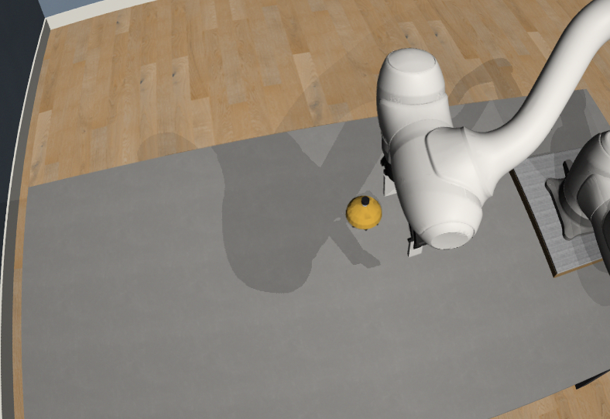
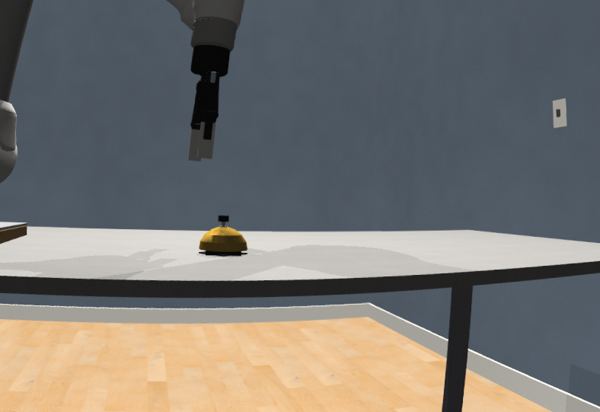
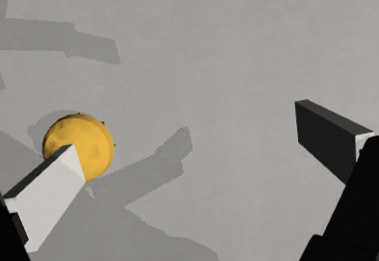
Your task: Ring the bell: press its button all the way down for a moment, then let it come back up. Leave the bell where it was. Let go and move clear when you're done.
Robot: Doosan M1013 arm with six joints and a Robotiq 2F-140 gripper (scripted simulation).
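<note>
My hand is 13 cm to the left of the bell button, 12 cm above it and 4 cm short of it. The rest, counted from my hand: yellow dome bell (14 cm below, 13 cm to the right, 4 cm ahead).
</note>
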